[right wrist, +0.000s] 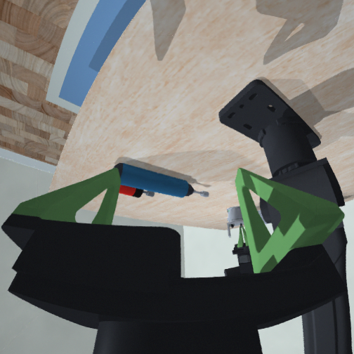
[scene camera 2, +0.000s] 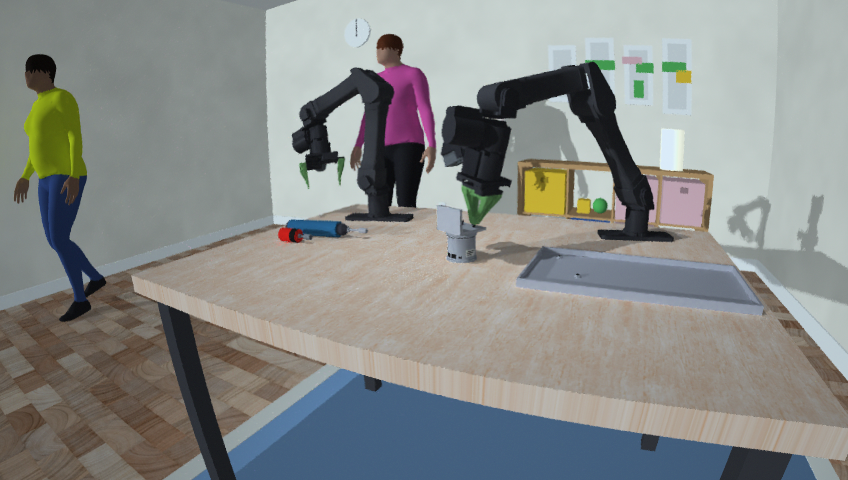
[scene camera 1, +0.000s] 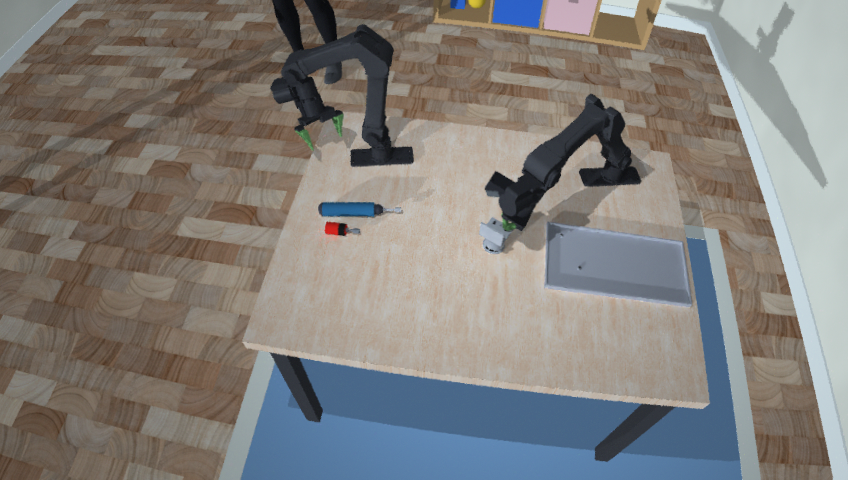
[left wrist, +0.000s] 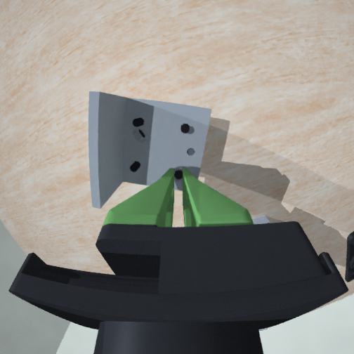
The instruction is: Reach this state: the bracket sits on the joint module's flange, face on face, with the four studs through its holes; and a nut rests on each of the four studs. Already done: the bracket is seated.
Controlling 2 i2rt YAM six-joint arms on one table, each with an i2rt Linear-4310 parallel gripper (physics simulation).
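Places are measured from the left arm's base along level axes (x ahead, y left, z up), in millimetres.
Where they show: left gripper, fingertip midpoint: (scene camera 2: 474, 223) (scene camera 1: 505, 228); right gripper, fingertip midpoint: (scene camera 2: 324, 186) (scene camera 1: 327, 143); left arm's base, origin of the base link: (scene camera 2: 635, 237) (scene camera 1: 609, 177); right arm's base, origin of the base link: (scene camera 2: 379, 218) (scene camera 1: 381, 157).
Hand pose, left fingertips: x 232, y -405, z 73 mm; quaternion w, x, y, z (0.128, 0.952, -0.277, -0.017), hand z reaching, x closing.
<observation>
Each offset is from my left fingertips to the centre of the thing.
The grey joint module {dx +2, dy -25, dz +9 mm} (scene camera 1: 494, 237) stands on the table with the L-shaped grey bracket (left wrist: 147, 140) seated on its flange; it also shows in scene camera 2 (scene camera 2: 460, 237). Dark studs poke through the bracket's holes. My left gripper (left wrist: 179, 169) is shut on a small grey nut (left wrist: 183, 173), held at the nearest stud on the bracket's flat face. It shows from the side in scene camera 2 (scene camera 2: 476, 221). My right gripper (scene camera 1: 321, 132) is open and empty, raised beyond the table's far left corner.
A grey tray {dx +102, dy +319, dz -65 mm} (scene camera 1: 617, 264) lies right of the module with one small nut {dx +105, dy +202, dz -67 mm} (scene camera 1: 580, 265) in it. A blue driver {dx -143, dy -396, dz -53 mm} (scene camera 1: 354, 209) and a red tool {dx -77, dy -447, dz -56 mm} (scene camera 1: 337, 229) lie at the table's left. Two people (scene camera 2: 398, 119) stand around the table.
</observation>
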